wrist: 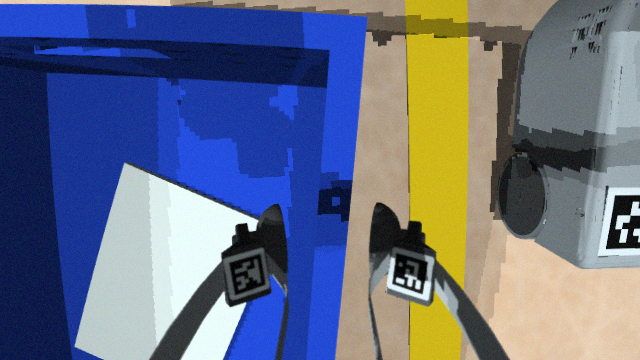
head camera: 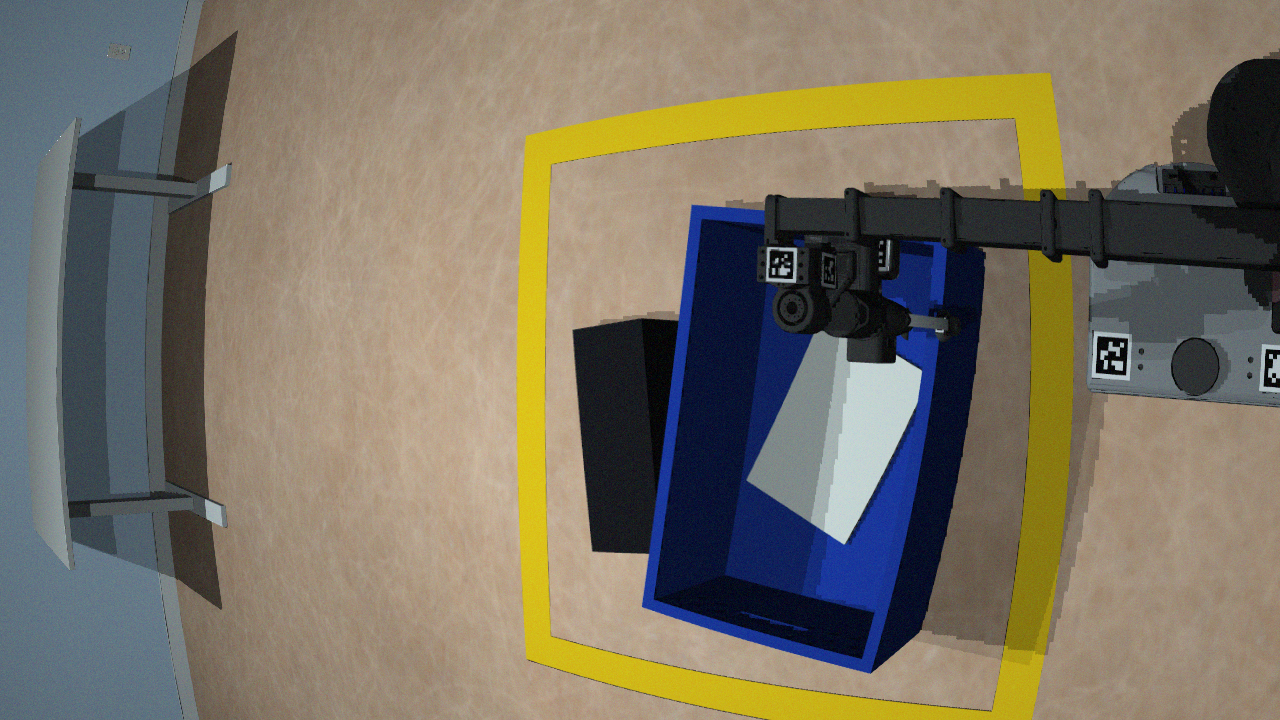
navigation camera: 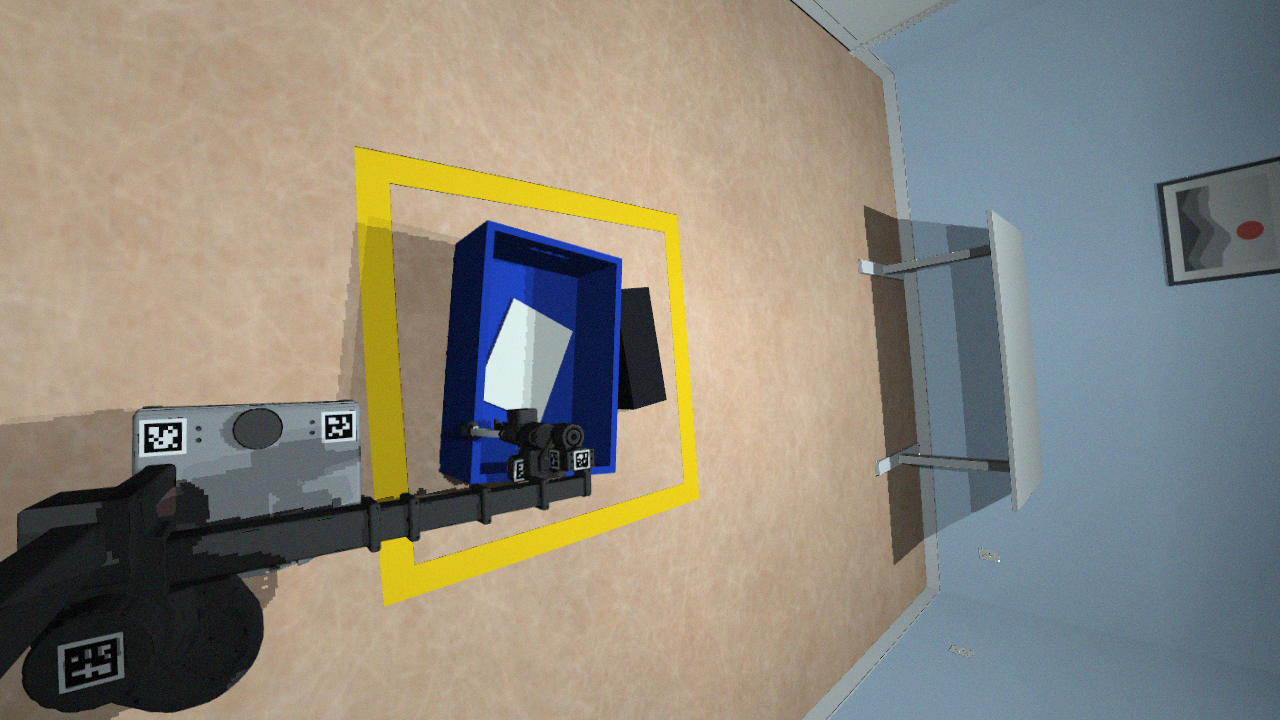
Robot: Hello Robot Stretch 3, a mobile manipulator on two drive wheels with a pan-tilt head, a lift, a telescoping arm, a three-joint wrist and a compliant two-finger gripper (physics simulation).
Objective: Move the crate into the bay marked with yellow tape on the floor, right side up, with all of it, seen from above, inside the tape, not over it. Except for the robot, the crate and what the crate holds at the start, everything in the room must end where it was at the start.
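Places are measured from the robot's base along level axes (x left, y back, z up), in centimetres.
Where they show: gripper, fingertip midpoint: point(navigation camera: 480, 428); robot's base, link origin: point(head camera: 1191, 363) point(navigation camera: 257, 426).
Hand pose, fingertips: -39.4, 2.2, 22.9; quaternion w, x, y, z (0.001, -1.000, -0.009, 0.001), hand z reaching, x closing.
Each offset is from my fingertips to the centre of the thing, as dx, dy, dz. Level surfaces: height alone.
The blue crate {-20.1, -16.3, -11.9} point(head camera: 932, 501) point(navigation camera: 460, 358) point(wrist: 345, 100) stands upright, open side up, on the floor within the yellow tape point(head camera: 532, 402) point(navigation camera: 380, 358) point(wrist: 437, 125). It is turned slightly against the tape; its visible edges lie inside the outline. A white block {-21.9, -16.3, -20.6} point(head camera: 832, 447) point(navigation camera: 528, 358) point(wrist: 130, 250) lies tilted to the walls inside it. My gripper point(head camera: 944, 324) point(navigation camera: 469, 430) point(wrist: 328, 228) is open, above the crate's long wall on the robot's side. In the wrist view its fingers appear on either side of that wall's rim. Contact cannot be told. The arm hides part of one short wall.
A black box {-53.7, -20.3, -14.8} point(head camera: 617, 429) point(navigation camera: 642, 349) lies inside the tape, close along the crate's far long wall. The robot base point(head camera: 1145, 380) point(navigation camera: 201, 465) point(wrist: 560, 90) is outside the tape. A white table {dz +49.1} point(head camera: 49, 358) point(navigation camera: 1015, 358) stands by the blue wall point(navigation camera: 1092, 376).
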